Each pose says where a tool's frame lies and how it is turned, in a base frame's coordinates. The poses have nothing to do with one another.
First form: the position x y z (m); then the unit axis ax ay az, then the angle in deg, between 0 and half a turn.
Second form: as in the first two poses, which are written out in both.
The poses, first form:
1: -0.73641 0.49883 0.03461 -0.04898 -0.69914 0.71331 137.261
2: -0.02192 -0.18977 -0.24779 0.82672 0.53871 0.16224 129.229
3: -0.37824 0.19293 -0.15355 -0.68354 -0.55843 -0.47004 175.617
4: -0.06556 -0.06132 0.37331 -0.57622 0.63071 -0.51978 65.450
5: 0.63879 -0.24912 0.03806 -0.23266 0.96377 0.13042 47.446
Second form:
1: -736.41 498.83 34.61 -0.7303 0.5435 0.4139 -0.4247 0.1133 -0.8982
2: -21.92 -189.77 -247.79 0.4833 0.8527 -0.1983 0.6013 -0.1587 0.7831
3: -378.24 192.93 -153.55 -0.0640 0.7264 0.6843 0.7982 -0.3743 0.4720
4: -65.56 -61.32 373.31 0.6096 -0.6852 -0.3986 0.2604 0.6480 -0.7158
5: 638.79 -249.12 38.06 0.6938 0.0235 -0.7198 -0.1687 0.9770 -0.1307
